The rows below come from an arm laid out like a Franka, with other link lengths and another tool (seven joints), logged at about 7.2 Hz.
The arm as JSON. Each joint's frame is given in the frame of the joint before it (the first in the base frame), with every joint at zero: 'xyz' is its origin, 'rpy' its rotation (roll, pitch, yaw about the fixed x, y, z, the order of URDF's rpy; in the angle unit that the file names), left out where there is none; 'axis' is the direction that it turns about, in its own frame. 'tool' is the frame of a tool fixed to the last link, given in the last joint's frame.
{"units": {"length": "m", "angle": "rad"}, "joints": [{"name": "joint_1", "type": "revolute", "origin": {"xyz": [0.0, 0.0, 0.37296]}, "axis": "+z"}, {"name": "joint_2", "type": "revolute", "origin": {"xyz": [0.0, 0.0, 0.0], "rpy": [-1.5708, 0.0, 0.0]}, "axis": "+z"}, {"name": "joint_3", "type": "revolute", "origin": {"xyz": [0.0, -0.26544, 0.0], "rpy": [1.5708, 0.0, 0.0]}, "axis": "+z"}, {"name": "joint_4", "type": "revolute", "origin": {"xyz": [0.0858, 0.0, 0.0], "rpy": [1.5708, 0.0, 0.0]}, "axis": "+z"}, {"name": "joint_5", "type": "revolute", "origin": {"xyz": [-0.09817, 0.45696, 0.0], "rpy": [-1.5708, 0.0, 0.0]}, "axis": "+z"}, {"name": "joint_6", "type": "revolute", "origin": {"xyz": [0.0, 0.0, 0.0], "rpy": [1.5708, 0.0, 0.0]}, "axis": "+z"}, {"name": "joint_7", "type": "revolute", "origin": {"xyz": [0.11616, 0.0, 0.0], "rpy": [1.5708, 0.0, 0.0]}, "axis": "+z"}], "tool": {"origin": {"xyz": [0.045, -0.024, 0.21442], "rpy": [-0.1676, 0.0, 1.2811]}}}
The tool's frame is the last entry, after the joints.
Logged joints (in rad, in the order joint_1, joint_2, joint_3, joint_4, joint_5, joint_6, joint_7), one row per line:
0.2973, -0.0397, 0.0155, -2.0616, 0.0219, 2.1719, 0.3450
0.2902, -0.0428, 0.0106, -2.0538, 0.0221, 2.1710, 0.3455
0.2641, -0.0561, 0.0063, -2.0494, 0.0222, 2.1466, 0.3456
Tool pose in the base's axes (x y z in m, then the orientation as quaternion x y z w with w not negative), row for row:
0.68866, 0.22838, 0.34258, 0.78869, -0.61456, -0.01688, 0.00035
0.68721, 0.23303, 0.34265, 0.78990, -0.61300, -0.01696, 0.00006
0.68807, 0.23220, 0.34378, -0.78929, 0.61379, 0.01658, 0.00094
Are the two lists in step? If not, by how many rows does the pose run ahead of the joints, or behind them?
The pose runs 2 rows behind the joints: the pose in row i belongs to the joints in row i - 2.
